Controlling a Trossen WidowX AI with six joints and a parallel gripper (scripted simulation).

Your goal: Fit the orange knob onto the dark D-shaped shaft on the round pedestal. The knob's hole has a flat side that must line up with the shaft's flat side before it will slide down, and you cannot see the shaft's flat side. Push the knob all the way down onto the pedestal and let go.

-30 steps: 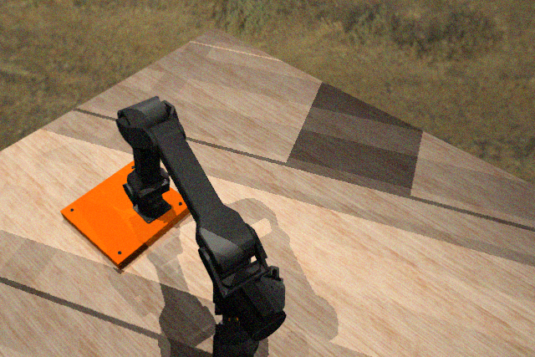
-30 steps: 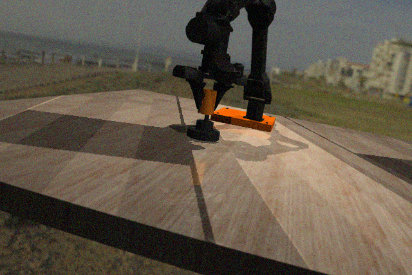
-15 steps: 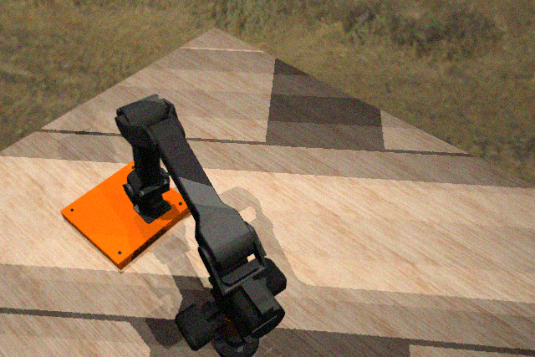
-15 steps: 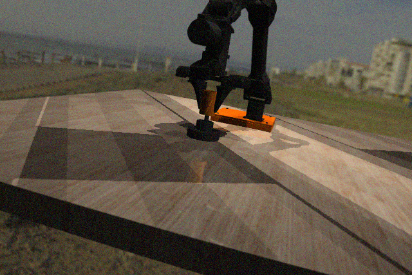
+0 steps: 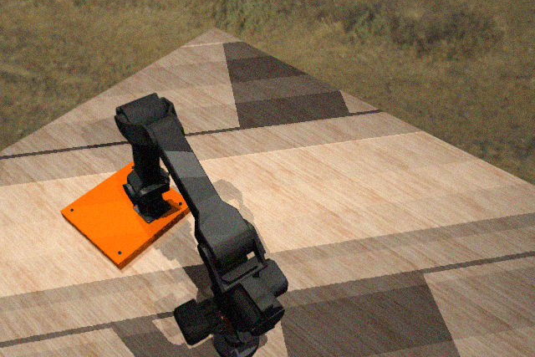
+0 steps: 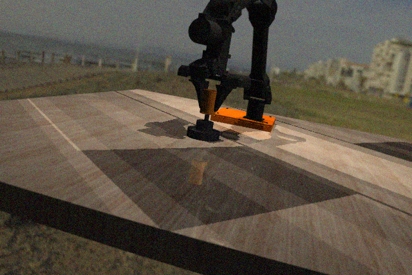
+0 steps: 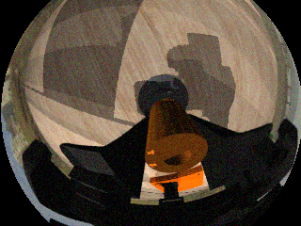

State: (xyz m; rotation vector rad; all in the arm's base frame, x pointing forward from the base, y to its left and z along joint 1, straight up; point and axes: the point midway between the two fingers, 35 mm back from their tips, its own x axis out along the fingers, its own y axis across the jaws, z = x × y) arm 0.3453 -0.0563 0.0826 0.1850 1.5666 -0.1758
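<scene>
My gripper tip is now 2 cm below the orange knob. From my gripper tip the other things lie so: dark round pedestal 4 cm below.
</scene>
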